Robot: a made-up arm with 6 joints. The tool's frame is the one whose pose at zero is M. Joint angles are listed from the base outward.
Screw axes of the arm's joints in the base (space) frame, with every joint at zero. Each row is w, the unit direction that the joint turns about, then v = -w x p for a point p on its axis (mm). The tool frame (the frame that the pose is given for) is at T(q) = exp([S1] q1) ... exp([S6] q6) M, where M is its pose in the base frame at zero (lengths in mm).
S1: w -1 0 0 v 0.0 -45.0 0.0
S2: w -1 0 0 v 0.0 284.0 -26.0
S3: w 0 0 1 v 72.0 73.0 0.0
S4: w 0 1 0 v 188.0 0.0 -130.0
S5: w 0 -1 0 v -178.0 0.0 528.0
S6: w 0 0 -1 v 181.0 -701.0 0.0
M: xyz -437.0 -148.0 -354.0 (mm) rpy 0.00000 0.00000 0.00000 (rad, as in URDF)
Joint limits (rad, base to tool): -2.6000..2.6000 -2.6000..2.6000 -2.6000..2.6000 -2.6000..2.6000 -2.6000..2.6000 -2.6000..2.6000
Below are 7 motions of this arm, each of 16 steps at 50 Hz.
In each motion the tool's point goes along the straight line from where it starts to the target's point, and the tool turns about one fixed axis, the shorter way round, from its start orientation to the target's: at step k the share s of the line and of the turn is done. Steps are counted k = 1, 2, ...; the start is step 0. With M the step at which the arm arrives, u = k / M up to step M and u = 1 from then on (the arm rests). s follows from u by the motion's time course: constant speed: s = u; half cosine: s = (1 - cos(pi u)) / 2; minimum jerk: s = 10 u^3 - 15 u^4 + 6 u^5.
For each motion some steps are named. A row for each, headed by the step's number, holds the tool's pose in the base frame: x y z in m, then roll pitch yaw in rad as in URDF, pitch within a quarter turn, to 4 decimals.
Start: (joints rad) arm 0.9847 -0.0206 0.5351 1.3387 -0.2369 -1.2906
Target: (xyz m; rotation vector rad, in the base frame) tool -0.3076 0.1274 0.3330 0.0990 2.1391 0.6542
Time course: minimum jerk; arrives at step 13
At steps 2, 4, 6, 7, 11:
2: -0.3471 0.1870 0.2828 2.4449 0.9855 2.6809
4: -0.3412 0.1781 0.2903 2.4297 0.9603 2.6809
6: -0.3309 0.1625 0.3034 2.4040 0.9160 2.6824
7: -0.3250 0.1537 0.3109 2.3901 0.8910 2.6841
11: -0.3088 0.1291 0.3315 2.3532 0.8217 2.6911

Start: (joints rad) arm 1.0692 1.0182 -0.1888 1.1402 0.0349 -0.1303
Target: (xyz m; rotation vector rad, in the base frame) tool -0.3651 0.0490 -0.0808 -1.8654 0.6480 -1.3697
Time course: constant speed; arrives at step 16
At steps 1, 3, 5, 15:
1: -0.4310 -0.0183 -0.2141 -1.6626 -0.4239 -1.0523
3: -0.4222 -0.0093 -0.1963 -1.6803 -0.4503 -1.0701
5: -0.4134 -0.0004 -0.1786 -1.6976 -0.4771 -1.0877
15: -0.3695 0.0445 -0.0897 -1.7804 -0.6146 -1.1715

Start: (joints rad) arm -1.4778 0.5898 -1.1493 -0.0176 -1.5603 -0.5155
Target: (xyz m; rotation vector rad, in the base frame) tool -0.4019 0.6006 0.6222 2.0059 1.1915 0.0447
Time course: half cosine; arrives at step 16
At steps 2, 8, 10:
2: -0.4161 0.6806 0.5186 2.4269 0.4193 1.0383
8: -0.4093 0.6422 0.5683 2.4107 0.3856 0.9878
10: -0.4064 0.6263 0.5889 2.4046 0.3714 0.9672

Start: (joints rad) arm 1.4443 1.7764 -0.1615 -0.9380 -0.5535 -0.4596
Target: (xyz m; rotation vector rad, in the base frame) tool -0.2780 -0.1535 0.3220 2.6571 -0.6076 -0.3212
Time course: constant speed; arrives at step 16
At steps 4, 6, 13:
4: -0.2770 -0.2816 0.3759 2.8357 0.2726 -0.3895
6: -0.2772 -0.2602 0.3669 2.8118 0.2501 -0.4061
13: -0.2778 -0.1855 0.3355 2.7319 0.1687 -0.4590

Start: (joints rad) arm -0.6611 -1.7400 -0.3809 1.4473 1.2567 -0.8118
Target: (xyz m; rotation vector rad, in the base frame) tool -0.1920 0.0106 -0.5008 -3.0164 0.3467 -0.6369
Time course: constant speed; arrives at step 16
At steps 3, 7, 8, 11, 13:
3: -0.2160 -0.0966 -0.4112 2.6855 -0.3939 -0.2442
7: -0.2086 -0.0636 -0.4387 2.8537 -0.3977 -0.2446
8: -0.2067 -0.0554 -0.4456 2.8958 -0.3986 -0.2447
11: -0.2012 -0.0306 -0.4663 3.0222 -0.4014 -0.2456
13: -0.1975 -0.0141 -0.4801 3.1065 -0.4032 -0.2463

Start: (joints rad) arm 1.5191 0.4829 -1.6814 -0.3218 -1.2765 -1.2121
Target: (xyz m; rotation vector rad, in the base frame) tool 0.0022 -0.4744 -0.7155 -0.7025 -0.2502 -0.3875
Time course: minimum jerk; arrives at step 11
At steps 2, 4, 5, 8, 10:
2: 0.0039 -0.6586 -0.6093 -0.9853 -0.4067 -0.1517
4: 0.0035 -0.6177 -0.6329 -0.9129 -0.3992 -0.1822
5: 0.0033 -0.5872 -0.6505 -0.8590 -0.3923 -0.2045
8: 0.0024 -0.4993 -0.7012 -0.7062 -0.3665 -0.2656
10: 0.0022 -0.4757 -0.7148 -0.6658 -0.3581 -0.2812

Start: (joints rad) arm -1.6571 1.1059 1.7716 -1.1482 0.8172 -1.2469
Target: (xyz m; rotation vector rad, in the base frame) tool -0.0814 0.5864 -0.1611 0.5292 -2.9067 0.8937
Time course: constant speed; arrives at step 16
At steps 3, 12, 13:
3: -0.0774 0.5612 -0.1712 -2.5179 -0.0998 -2.7316
12: -0.0802 0.5786 -0.1642 -2.5539 -0.1351 -2.7972
13: -0.0805 0.5806 -0.1634 -2.5577 -0.1391 -2.8045

